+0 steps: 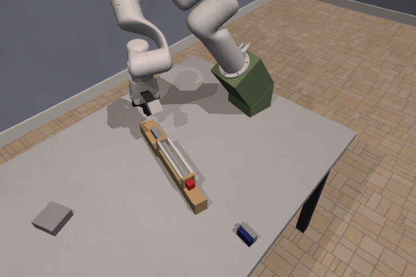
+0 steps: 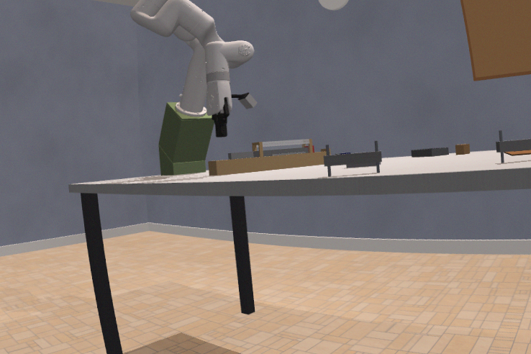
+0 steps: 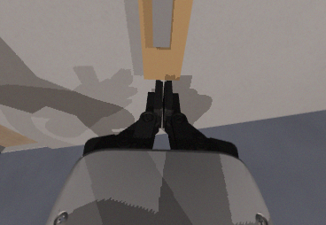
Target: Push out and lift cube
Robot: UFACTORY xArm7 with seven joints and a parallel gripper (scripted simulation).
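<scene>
The wooden channel is 22 cm to the left of my hand, 8 cm below it and 4 cm ahead of it. Round my hand: brown cube (56 cm ahead, 54 cm to the left, 12 cm below); then flat grey block (44 cm ahead, 13 cm to the left, 12 cm below); then blue block (56 cm to the left, 12 cm below, 2 cm ahead).
</scene>
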